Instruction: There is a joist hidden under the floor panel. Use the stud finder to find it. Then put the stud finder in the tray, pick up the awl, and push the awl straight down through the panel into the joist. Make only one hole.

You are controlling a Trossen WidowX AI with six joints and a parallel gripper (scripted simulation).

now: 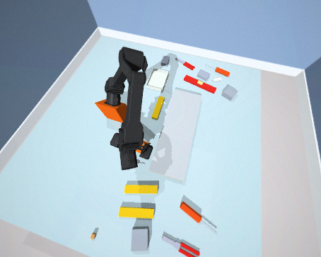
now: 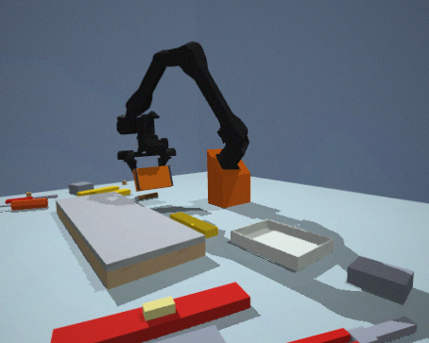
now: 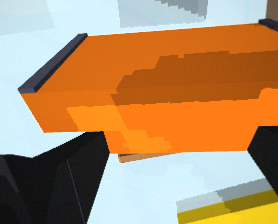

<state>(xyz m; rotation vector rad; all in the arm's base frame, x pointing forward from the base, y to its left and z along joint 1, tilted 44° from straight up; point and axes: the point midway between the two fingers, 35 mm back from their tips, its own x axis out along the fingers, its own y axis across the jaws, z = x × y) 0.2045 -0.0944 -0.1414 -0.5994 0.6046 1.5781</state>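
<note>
Right now the brown-handled awl is 20 mm ahead of my gripper tip, 60 mm to the right of it and 70 mm below it. Also, from my gripper tip: red level: 190 mm ahead, 590 mm to the left, 60 mm below; white tray: 90 mm behind, 510 mm to the left, 70 mm below; orange stud finder: 10 mm ahead, 10 mm to the left.
</note>
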